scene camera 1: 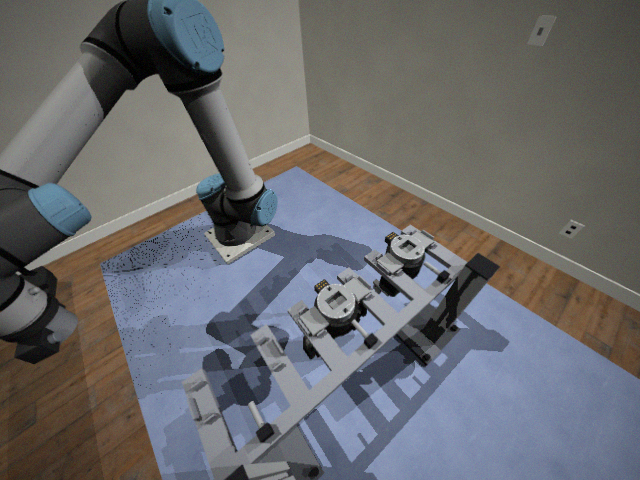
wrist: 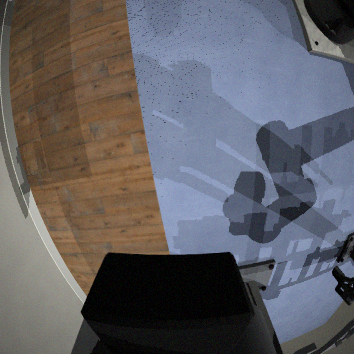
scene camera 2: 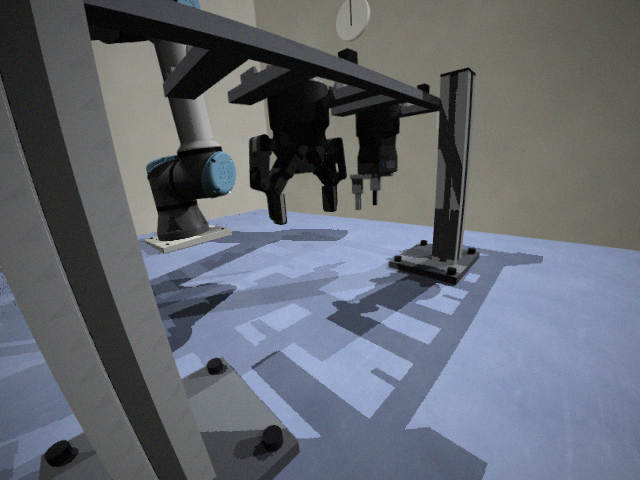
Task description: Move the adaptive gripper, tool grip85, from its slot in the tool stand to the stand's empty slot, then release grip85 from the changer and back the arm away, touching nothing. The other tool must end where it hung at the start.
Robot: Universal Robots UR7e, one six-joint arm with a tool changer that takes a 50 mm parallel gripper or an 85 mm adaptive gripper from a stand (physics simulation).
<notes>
I see a parallel gripper (scene camera 2: pixel 376 129), an adaptive gripper grip85 (scene camera 2: pixel 299 116) and a tool stand (scene camera 2: pixel 81 283).
The parallel gripper also shows in scene camera 1 (scene camera 1: pixel 406 252). The adaptive gripper grip85 also shows in scene camera 1 (scene camera 1: pixel 336 306). The tool stand shows as well in scene camera 1 (scene camera 1: pixel 425 330). The wrist view misses the parallel gripper: it is out of frame.
</notes>
